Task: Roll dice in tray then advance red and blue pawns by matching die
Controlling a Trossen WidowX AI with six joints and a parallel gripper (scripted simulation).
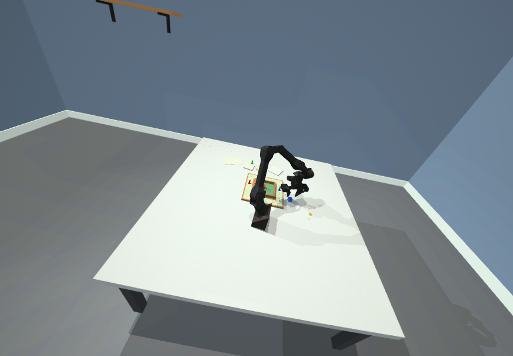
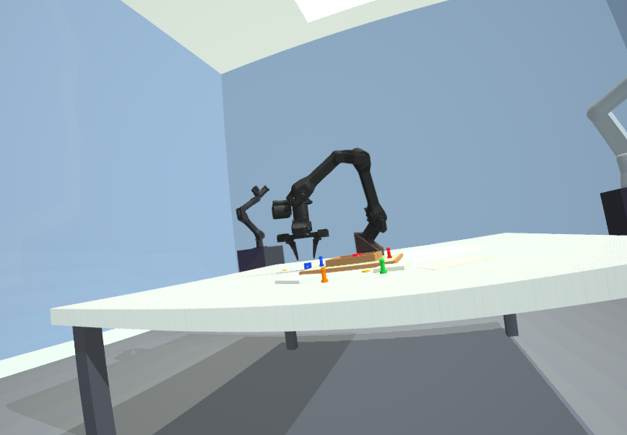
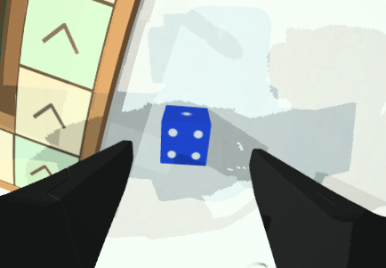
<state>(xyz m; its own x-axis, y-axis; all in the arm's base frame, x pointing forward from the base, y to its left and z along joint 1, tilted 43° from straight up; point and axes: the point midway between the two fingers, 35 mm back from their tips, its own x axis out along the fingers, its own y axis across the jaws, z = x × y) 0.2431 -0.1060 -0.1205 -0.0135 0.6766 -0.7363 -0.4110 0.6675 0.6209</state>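
Now: the red pawn 31 cm to the left of my gripper tip, 3 cm ahead of it and 1 cm below it. The rest, counted from my gripper tip: blue pawn: 9 cm to the left, 6 cm ahead, 1 cm below; white card: 30 cm ahead, 15 cm to the left, 3 cm below; green tray: 20 cm to the left, 3 cm below, 2 cm ahead.
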